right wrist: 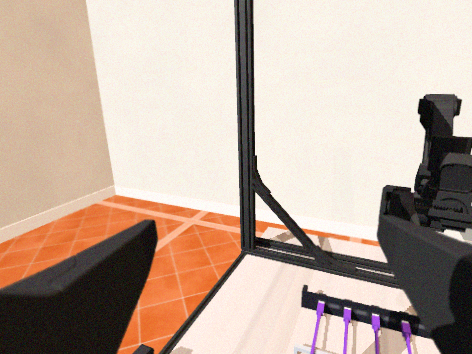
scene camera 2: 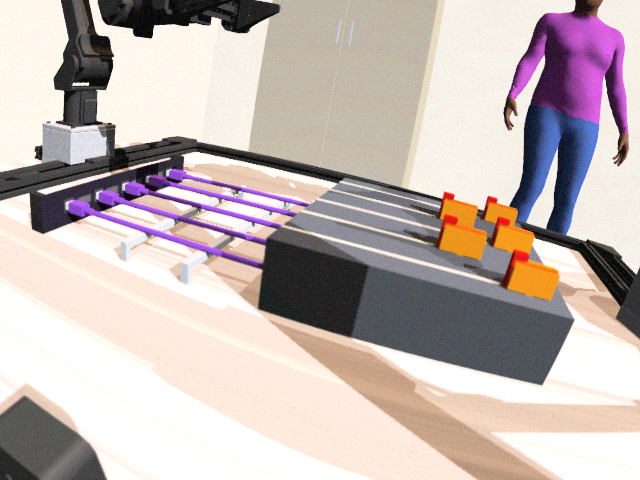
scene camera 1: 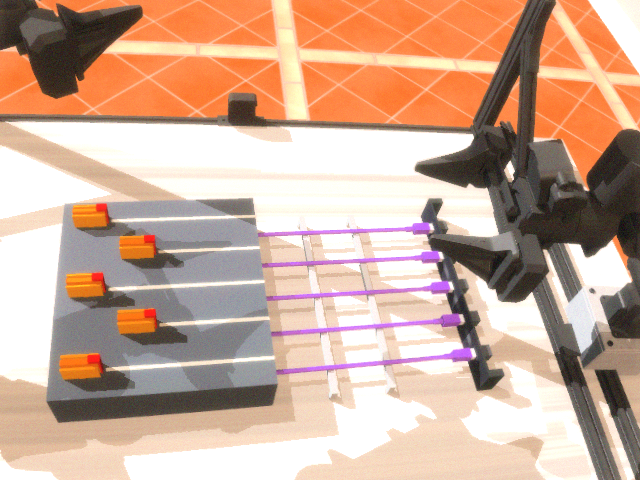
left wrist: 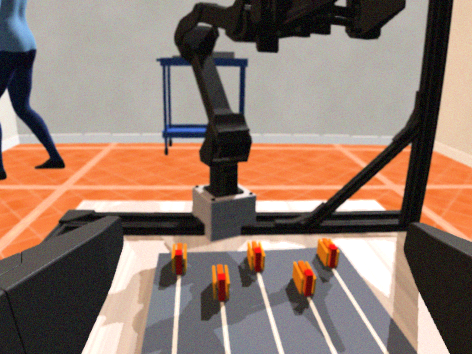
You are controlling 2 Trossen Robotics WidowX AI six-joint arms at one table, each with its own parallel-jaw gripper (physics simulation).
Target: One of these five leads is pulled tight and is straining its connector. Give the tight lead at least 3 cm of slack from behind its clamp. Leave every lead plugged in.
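Frame: origin at the left arm's base, x ahead, y left, z up, level; metres.
Where they show: left gripper, fingertip midpoint: (right wrist: 461, 238) (scene camera 2: 262, 0) (scene camera 1: 421, 201) (left wrist: 266, 234); right gripper, fingertip midpoint: (right wrist: 266, 228); left arm's base, link origin: (scene camera 2: 79, 123) (scene camera 1: 626, 317); right arm's base, link origin: (left wrist: 223, 190).
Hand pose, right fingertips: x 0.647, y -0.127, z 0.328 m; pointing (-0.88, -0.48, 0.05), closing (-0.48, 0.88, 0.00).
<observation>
Each offset is from my right fingertips to the top centre of the thing. "*": to the spot under its first point.
Five purple leads, the nearest (scene camera 1: 361, 364) (scene camera 2: 155, 230) among them, run from plugs in a dark connector strip (scene camera 1: 486, 381) (scene camera 2: 42, 210) (right wrist: 334, 303) to a grey block @(dy +0.100, dx -0.031, dz -0.341 m) (scene camera 1: 155, 401) (scene camera 2: 449, 310) (left wrist: 200, 335). All look nearly straight; I cannot tell which is tight. On the block, pale lines lead to orange clamps with red ends, such as one clamp (scene camera 1: 81, 366) (scene camera 2: 535, 279) and another clamp @(* dy +0.158, dx -0.009, dz -0.322 m) (scene camera 1: 136, 320). My left gripper (scene camera 1: 424, 203) (left wrist: 266, 234) is open and empty above the strip's far end. My right gripper (right wrist: 266, 228) is open and empty, high beyond the table's far edge in scene camera 1.
Two pale rails (scene camera 1: 316, 289) (scene camera 1: 370, 294) cross beneath the leads between block and strip. A black bracket (scene camera 1: 241, 107) stands on the table's far edge. Black frame bars (scene camera 2: 268, 160) (right wrist: 245, 125) edge the table. The right arm's base (left wrist: 223, 212) stands behind the block in the left wrist view.
</observation>
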